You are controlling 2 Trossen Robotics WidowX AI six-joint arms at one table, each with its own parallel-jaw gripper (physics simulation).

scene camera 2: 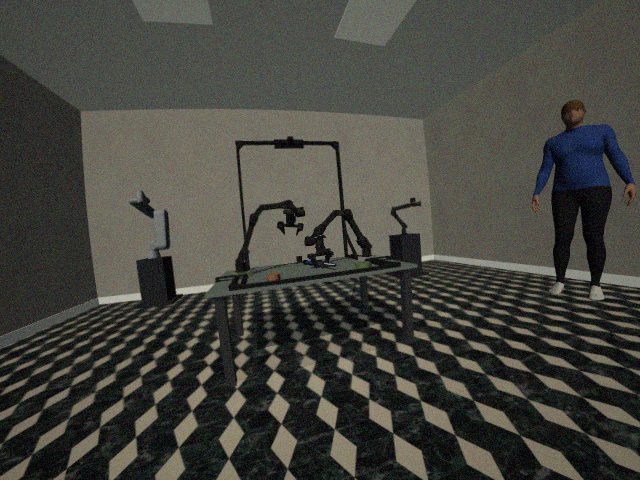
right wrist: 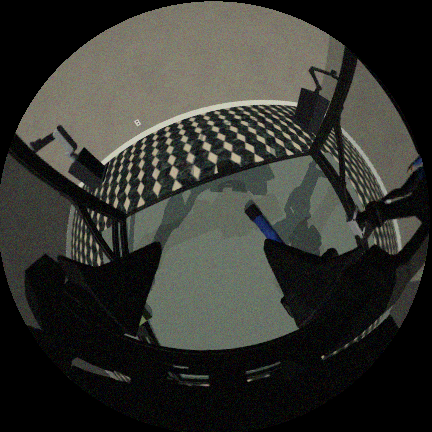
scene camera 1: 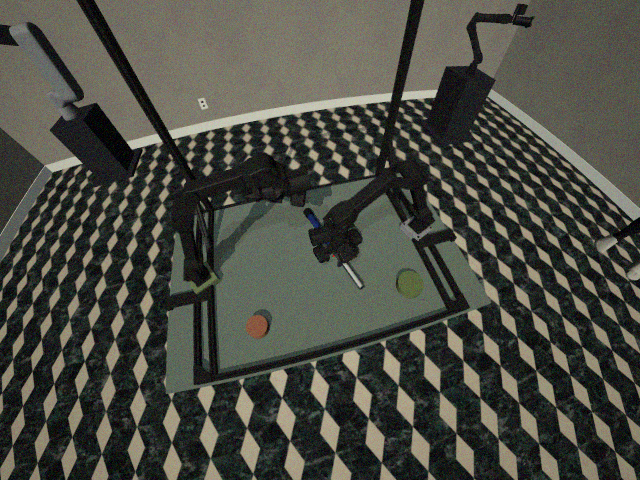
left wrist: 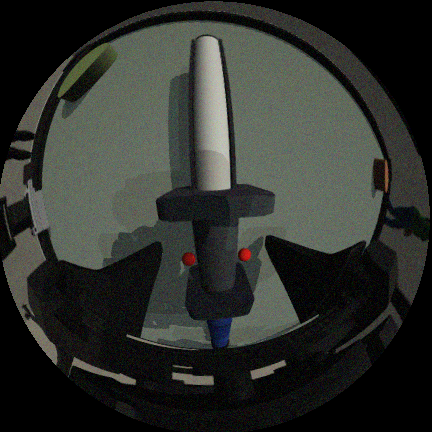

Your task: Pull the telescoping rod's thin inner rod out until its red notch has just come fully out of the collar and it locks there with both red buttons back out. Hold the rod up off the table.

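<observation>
The telescoping rod lies on the table, with a pale tube at one end and a blue length with a black tip at the other. Between them is a dark collar section, with a red button on one side and another red button opposite. No red notch shows. My left gripper is open low over the rod, its fingers on either side of the collar section. My right gripper is open and empty, high above the table.
A green disc lies near the pale tube's end. An orange disc lies at the front left in scene camera 1. Dark rails edge the table. A person stands beyond it.
</observation>
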